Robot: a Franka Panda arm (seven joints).
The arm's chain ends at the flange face. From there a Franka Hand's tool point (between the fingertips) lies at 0.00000 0.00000 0.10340 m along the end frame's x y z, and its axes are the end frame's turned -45 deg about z.
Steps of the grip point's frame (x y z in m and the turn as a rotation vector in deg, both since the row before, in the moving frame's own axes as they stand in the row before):
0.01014, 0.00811, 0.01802, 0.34, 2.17, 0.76
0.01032, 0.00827, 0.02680, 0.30, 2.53, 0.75
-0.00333, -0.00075, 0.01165, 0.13, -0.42, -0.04
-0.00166, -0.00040, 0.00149, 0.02, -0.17, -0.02
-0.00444, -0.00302, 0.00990, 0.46, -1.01, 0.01
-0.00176, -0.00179, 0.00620, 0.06, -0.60, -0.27
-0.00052, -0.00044, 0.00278, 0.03, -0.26, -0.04
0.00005, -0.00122, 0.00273, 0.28, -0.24, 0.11
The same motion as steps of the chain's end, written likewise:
0.01055, 0.00175, 0.01810, 1.77, 1.29, 0.76
0.01028, 0.00214, 0.02690, 2.00, 1.58, 0.75
-0.00218, 0.00145, 0.01165, -0.21, -0.39, -0.04
-0.00121, 0.00070, 0.00149, -0.11, -0.13, -0.02
-0.00340, 0.00030, 0.00992, -0.39, -1.04, 0.01
-0.00167, -0.00071, 0.00621, -0.38, -0.47, -0.27
-0.00031, -0.00024, 0.00278, -0.16, -0.21, -0.04
-0.00016, -0.00085, 0.00273, 0.03, -0.37, 0.11

